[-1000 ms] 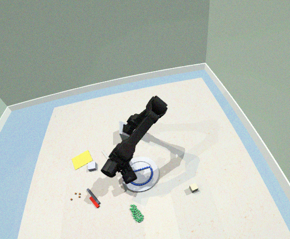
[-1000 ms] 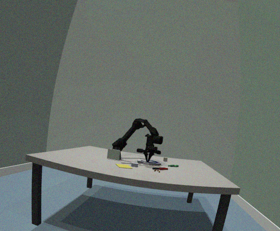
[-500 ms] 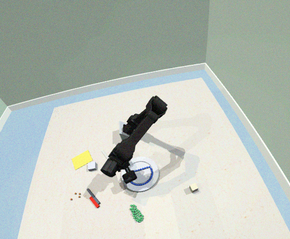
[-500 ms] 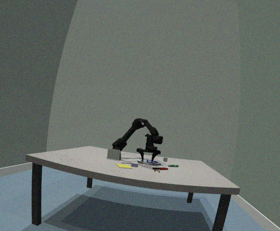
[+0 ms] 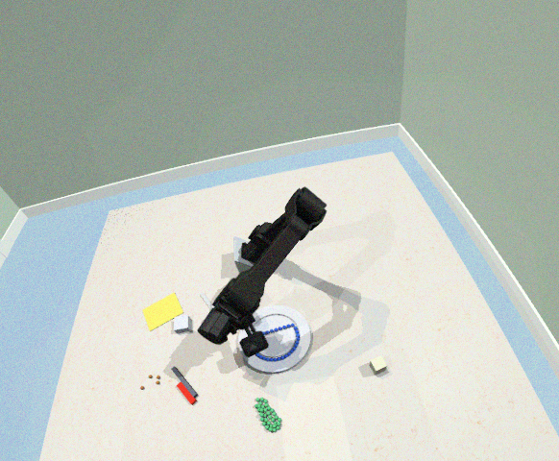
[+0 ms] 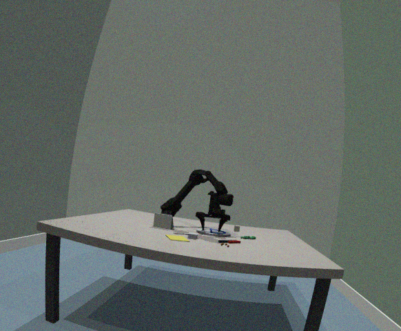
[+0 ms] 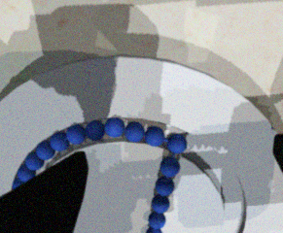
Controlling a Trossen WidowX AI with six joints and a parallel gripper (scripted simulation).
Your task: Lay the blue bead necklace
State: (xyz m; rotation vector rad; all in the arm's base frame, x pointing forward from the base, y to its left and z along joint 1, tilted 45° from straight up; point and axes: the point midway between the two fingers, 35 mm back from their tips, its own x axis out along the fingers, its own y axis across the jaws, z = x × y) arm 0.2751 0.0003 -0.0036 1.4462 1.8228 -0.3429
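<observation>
My gripper tip is 10 mm short of the round bead board, 60 mm to the right of it and 10 mm above it. The rest, counted from my gripper tip: white cube: 60 mm behind, 210 mm to the right, 10 mm below; then grey tool: 130 mm ahead, 180 mm to the right, 20 mm below; then stick: 120 mm behind, 130 mm to the right, 20 mm below.
</observation>
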